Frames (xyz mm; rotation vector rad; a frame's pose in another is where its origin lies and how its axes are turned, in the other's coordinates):
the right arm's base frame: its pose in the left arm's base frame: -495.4 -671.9 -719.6 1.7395 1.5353 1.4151
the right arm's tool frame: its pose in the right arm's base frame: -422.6 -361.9 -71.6 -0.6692 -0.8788 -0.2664
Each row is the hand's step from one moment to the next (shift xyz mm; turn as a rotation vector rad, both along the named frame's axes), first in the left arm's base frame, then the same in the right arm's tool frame.
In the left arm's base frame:
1: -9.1 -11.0 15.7 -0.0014 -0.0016 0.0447
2: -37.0 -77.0 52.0 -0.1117 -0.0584 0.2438
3: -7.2 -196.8 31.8 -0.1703 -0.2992 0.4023
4: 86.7 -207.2 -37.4 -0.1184 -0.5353 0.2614
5: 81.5 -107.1 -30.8 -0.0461 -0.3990 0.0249
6: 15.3 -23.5 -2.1 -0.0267 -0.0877 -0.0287
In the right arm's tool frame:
1: -14.5 15.5 1.3 -0.0027 0.0445 0.0043
2: -83.9 48.7 24.0 -0.1186 0.2460 -0.0268
3: -158.7 18.0 119.5 -0.3454 0.3905 0.0924
4: -107.3 -58.0 192.3 -0.4956 0.2298 0.2654
5: -32.4 -43.9 126.8 -0.3408 -0.0007 0.2140
6: -8.8 -4.8 26.3 -0.0848 -0.0330 0.0308

